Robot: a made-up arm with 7 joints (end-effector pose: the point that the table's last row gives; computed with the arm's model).
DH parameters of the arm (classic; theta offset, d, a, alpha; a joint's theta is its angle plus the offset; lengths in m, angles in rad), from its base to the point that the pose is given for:
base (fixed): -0.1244 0 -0.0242 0
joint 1: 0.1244 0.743 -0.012 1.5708
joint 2: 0 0.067 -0.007 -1.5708
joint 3: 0 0.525 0.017 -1.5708
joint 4: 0 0.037 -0.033 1.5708
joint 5: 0 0.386 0.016 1.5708
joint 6: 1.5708 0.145 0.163 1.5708
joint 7: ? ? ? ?
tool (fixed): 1.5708 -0.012 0 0
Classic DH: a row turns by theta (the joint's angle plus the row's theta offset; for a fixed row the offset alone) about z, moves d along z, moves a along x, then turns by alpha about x.
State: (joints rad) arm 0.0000 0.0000 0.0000 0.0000 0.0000 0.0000 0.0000
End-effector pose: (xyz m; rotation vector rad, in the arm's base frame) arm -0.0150 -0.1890 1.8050 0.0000 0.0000 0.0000
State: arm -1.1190 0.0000 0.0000 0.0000 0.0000 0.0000 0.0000
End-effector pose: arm -0.1928 -0.0889 1.8050 0.0000 0.0000 -1.1190
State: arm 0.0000 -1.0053 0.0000 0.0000 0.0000 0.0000 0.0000
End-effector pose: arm 0.8719 -0.1890 1.2943 0.0000 1.0053 0.0000
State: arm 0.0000 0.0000 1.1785 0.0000 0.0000 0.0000 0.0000
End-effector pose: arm 0.0832 -0.0859 1.8050 0.0000 0.0000 1.1785
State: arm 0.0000 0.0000 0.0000 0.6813 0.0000 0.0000 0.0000
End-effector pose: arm 0.3207 -0.1890 1.6782 0.0000 0.6813 0.0000
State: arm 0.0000 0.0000 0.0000 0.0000 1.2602 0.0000 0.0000
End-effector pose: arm 0.1087 -0.0346 1.8050 0.0000 0.0000 1.2602
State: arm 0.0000 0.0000 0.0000 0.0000 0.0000 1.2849 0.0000
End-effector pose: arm -0.1800 -0.1890 1.7234 0.0000 -1.2849 0.0000
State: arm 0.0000 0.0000 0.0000 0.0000 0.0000 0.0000 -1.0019
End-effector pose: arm -0.0150 -0.1913 1.8249 -1.0019 0.0000 0.0000
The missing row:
joint 7: 1.5708 0.028 0.017 1.5708
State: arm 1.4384 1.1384 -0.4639 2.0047 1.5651 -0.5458 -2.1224
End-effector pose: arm 0.0899 -0.0077 1.2541 -0.1414 1.8916 -2.4643
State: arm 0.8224 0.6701 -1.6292 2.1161 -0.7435 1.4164 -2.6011
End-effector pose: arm 0.1906 -0.6320 1.1420 -2.3128 0.7211 0.5928
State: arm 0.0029 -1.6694 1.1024 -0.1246 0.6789 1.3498 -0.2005
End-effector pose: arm 0.9136 -0.1998 0.5335 1.5757 0.0827 0.0873
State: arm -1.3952 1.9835 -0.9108 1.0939 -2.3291 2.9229 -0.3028
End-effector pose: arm -0.2526 0.7651 0.6689 1.8035 -0.8695 1.6254
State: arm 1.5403 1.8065 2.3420 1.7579 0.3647 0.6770 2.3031
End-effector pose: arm -0.4293 -0.3827 0.3284 -0.1855 0.3529 1.6593
